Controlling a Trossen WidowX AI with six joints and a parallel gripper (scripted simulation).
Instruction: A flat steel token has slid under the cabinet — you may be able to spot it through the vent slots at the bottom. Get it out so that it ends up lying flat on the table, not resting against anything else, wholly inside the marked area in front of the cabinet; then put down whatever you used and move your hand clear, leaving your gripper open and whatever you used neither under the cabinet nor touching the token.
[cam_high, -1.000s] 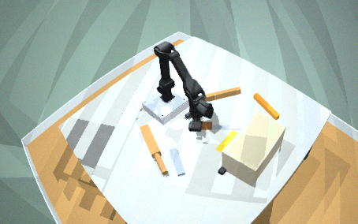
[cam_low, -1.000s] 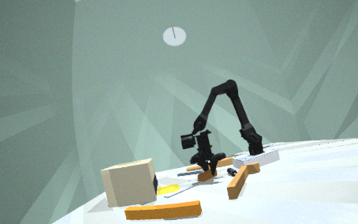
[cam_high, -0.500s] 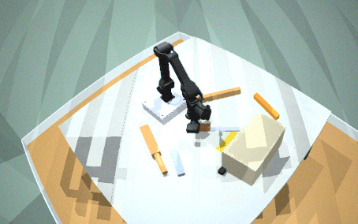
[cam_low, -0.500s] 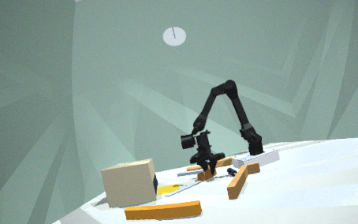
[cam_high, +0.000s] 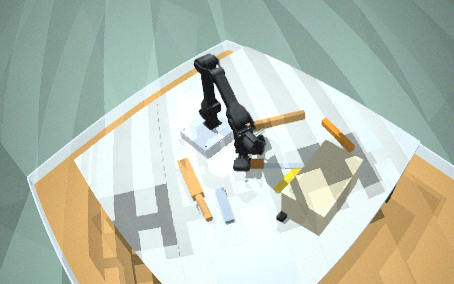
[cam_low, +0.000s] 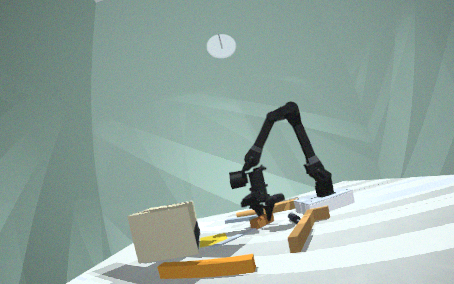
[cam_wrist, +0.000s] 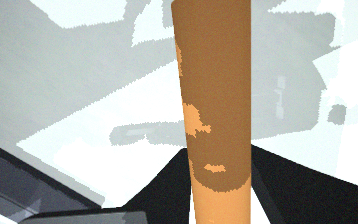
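Right now my gripper tip is 23 cm to the left of the orange paddle, 1 cm below it and 1 cm past it. The rest, counted from my gripper tip: orange bar 41 cm to the left, 17 cm ahead, 1 cm above; then grey flat bar 18 cm to the right, 10 cm ahead.
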